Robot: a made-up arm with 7 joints. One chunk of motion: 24 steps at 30 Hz.
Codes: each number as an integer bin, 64 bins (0 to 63) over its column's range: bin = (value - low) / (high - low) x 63, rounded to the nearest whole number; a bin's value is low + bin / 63 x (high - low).
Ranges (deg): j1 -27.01..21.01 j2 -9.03..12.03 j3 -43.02..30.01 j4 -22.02..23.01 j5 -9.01..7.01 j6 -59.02..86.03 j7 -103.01..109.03
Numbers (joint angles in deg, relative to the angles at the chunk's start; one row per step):
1: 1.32 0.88 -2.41 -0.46 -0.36 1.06 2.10
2: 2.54 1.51 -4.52 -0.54 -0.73 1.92 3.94
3: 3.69 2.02 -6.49 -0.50 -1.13 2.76 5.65
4: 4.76 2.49 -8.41 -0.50 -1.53 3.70 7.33
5: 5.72 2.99 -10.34 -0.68 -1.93 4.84 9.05
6: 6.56 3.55 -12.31 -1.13 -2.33 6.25 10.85
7: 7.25 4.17 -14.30 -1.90 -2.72 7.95 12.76
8: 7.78 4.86 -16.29 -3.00 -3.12 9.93 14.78
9: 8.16 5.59 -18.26 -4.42 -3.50 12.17 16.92
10: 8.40 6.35 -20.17 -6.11 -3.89 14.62 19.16
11: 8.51 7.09 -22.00 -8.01 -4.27 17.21 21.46
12: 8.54 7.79 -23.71 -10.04 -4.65 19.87 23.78
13: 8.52 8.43 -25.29 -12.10 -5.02 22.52 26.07
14: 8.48 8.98 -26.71 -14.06 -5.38 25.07 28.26
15: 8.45 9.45 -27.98 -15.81 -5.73 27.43 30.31
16: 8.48 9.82 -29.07 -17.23 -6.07 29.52 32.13
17: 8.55 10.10 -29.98 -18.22 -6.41 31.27 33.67
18: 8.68 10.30 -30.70 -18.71 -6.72 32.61 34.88
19: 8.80 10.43 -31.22 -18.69 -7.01 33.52 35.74
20: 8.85 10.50 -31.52 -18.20 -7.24 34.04 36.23
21: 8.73 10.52 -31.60 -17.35 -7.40 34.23 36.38
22: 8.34 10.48 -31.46 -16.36 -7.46 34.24 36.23
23: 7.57 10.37 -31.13 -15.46 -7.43 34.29 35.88
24: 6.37 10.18 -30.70 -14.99 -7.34 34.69 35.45
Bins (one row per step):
1: 37 30 35 30 34 26 31
2: 39 32 33 30 33 26 32
3: 40 33 32 30 31 27 32
4: 42 34 30 30 29 27 33
5: 43 36 28 30 28 28 33
6: 44 38 26 29 26 28 34
7: 45 39 25 28 25 29 34
8: 46 42 23 27 23 30 35
9: 46 44 21 25 22 31 36
10: 46 46 20 22 20 32 36
11: 47 48 18 20 19 33 37
12: 47 50 17 17 17 34 38
13: 47 52 15 14 16 35 38
14: 47 54 14 11 14 37 39
15: 47 55 13 9 13 38 40
16: 47 56 12 7 12 38 40
17: 47 57 11 5 10 39 41
18: 47 58 11 5 9 40 41
19: 47 58 10 5 8 40 41
20: 47 58 10 5 7 40 41
21: 47 58 10 7 6 41 41
22: 46 58 10 8 6 41 41
23: 45 58 10 9 6 41 41
24: 44 57 11 10 7 41 41

